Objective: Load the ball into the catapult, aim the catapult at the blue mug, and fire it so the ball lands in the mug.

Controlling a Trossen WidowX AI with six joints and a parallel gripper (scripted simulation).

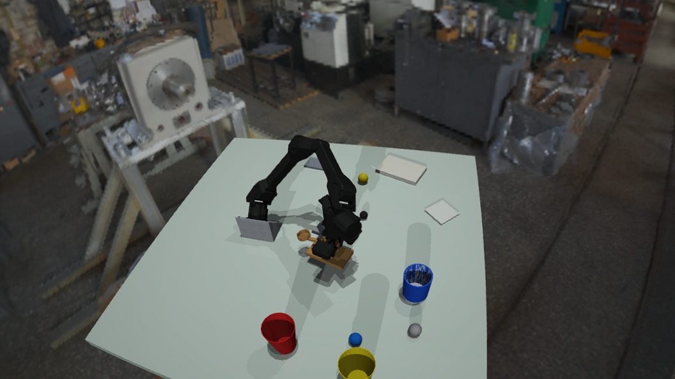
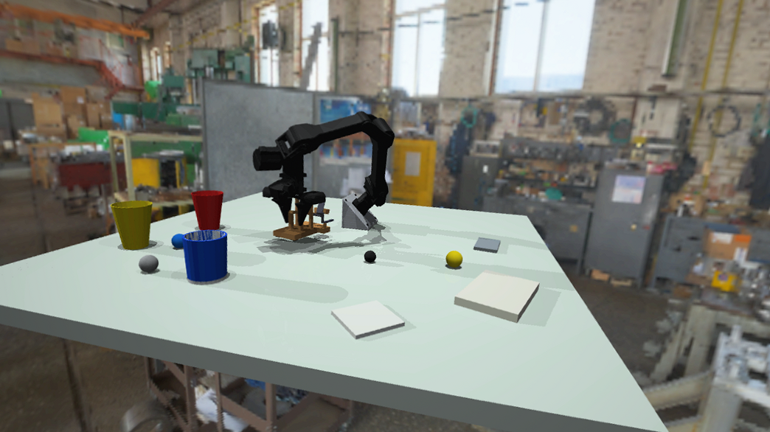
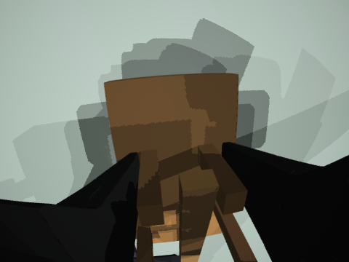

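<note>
My gripper tip is 240 mm to the right of the black ball, 60 mm short of it and 50 mm above it. From my gripper tip the other things lie so: blue ball 290 mm to the right, 100 mm ahead, 50 mm below; blue mug 270 mm ahead, 100 mm to the right, 40 mm below; catapult 60 mm behind, 40 mm to the left, 20 mm above.
</note>
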